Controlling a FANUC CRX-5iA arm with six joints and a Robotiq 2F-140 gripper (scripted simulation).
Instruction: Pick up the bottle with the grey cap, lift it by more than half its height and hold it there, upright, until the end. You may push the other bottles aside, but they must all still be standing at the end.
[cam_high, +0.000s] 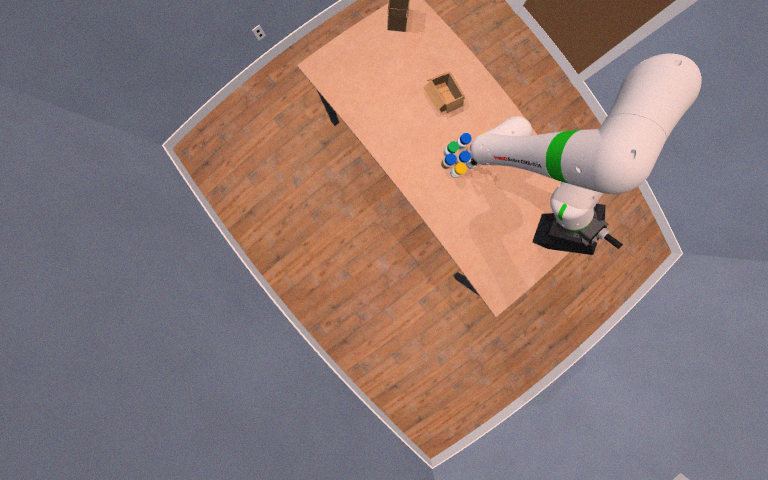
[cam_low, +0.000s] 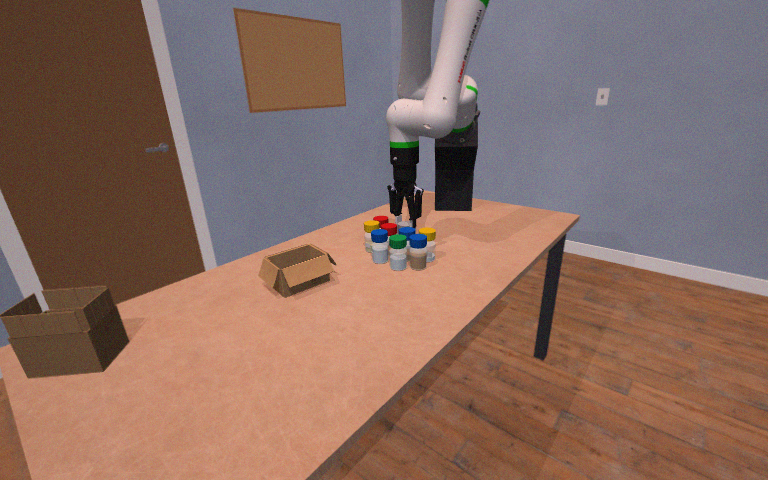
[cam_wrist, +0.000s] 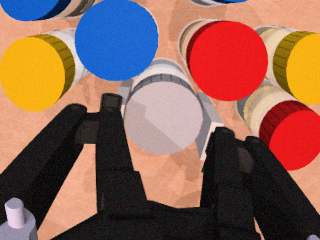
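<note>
Now: the red-capped bottle 5 cm ahead of my hand, 4 cm below it and 3 cm to the right of it. The rest, counted from my hand: yellow-capped bottle (10 cm to the right, 7 cm ahead, 4 cm below); blue bottle (4 cm to the left, 4 cm below, 4 cm ahead).
</note>
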